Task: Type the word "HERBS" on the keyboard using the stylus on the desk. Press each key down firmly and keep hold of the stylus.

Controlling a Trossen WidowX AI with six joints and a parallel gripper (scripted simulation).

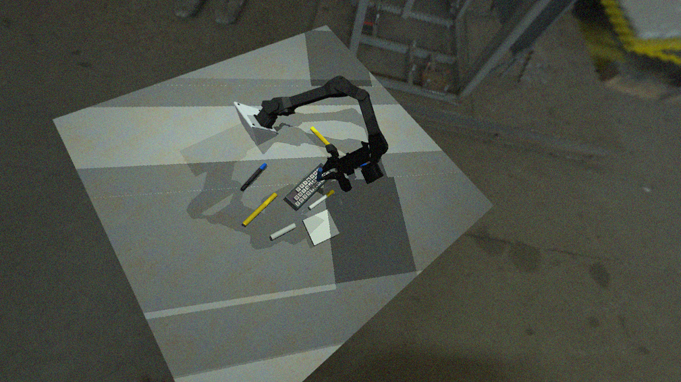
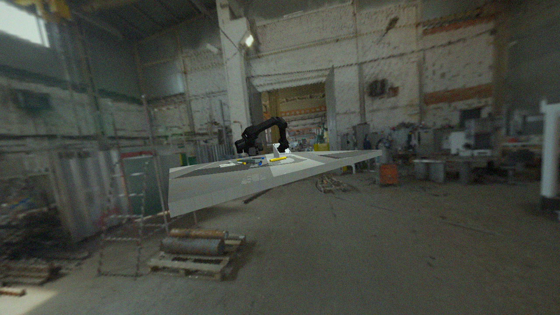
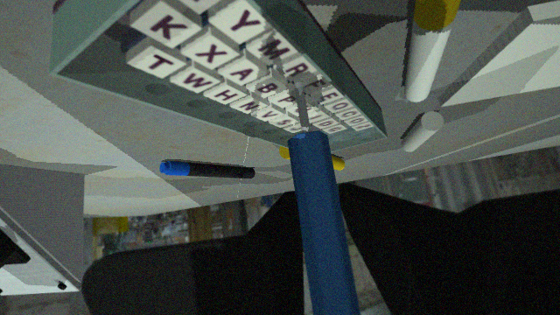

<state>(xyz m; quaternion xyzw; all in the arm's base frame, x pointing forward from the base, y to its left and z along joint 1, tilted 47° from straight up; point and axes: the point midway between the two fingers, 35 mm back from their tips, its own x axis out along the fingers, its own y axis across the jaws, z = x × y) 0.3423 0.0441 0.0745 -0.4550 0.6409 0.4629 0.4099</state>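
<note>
Right now my gripper tip is 10 mm above the blue stylus. Also, from my gripper tip: thin grey tip (50 mm below); pale paper sheet (160 mm ahead, 90 mm to the right, 70 mm below); white-and-yellow pen (70 mm below, 60 mm ahead, 10 mm to the right).
</note>
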